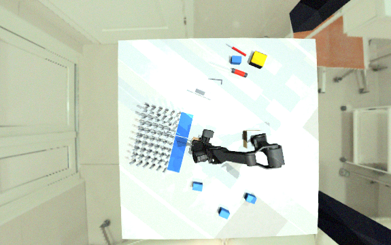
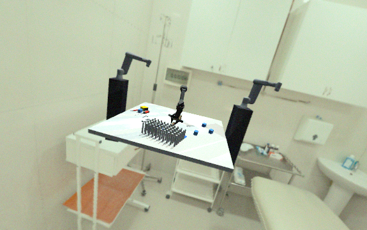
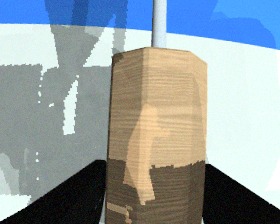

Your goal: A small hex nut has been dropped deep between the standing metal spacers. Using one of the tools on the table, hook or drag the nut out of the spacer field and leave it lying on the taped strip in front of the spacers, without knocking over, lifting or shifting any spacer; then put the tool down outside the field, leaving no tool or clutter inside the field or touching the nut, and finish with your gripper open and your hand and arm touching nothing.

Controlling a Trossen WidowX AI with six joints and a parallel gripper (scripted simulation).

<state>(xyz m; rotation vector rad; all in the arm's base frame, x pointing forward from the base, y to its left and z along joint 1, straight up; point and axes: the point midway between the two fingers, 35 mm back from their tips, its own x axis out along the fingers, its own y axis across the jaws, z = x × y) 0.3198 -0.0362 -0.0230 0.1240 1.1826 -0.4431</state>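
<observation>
Right now the blue taped strip is 120 mm ahead of my gripper tip, 10 mm to the right of it and 30 mm below it. Round my gripper tip: yellow block 450 mm behind, 440 mm to the right, 10 mm below; then hook tool 100 mm ahead, 40 mm to the right; then grey flat tool 60 mm behind, 300 mm to the right, 20 mm below.
</observation>
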